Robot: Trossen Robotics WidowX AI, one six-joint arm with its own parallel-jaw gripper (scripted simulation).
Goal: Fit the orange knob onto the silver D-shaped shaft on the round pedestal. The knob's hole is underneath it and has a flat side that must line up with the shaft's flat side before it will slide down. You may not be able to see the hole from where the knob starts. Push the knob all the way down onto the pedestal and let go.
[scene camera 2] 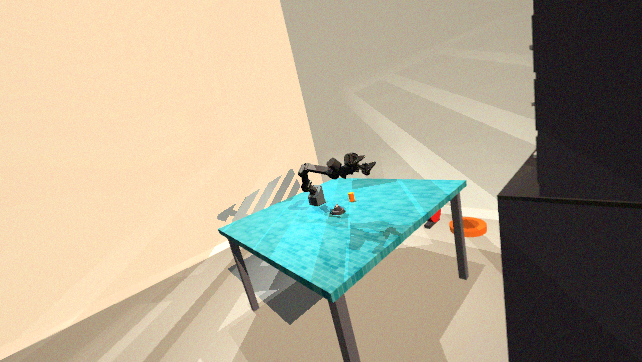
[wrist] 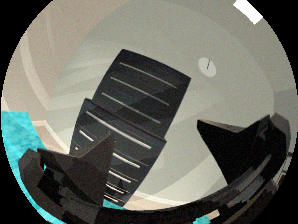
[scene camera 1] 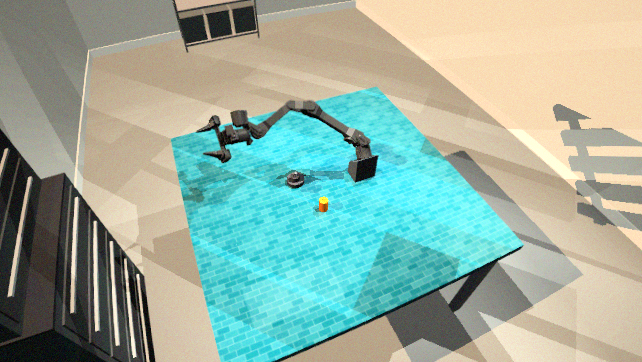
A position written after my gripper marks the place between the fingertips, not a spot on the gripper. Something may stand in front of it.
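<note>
Nothing is held by my gripper (scene camera 1: 199, 142), which is open. I can see the gripper (wrist: 156, 130) in the wrist view as well.
</note>
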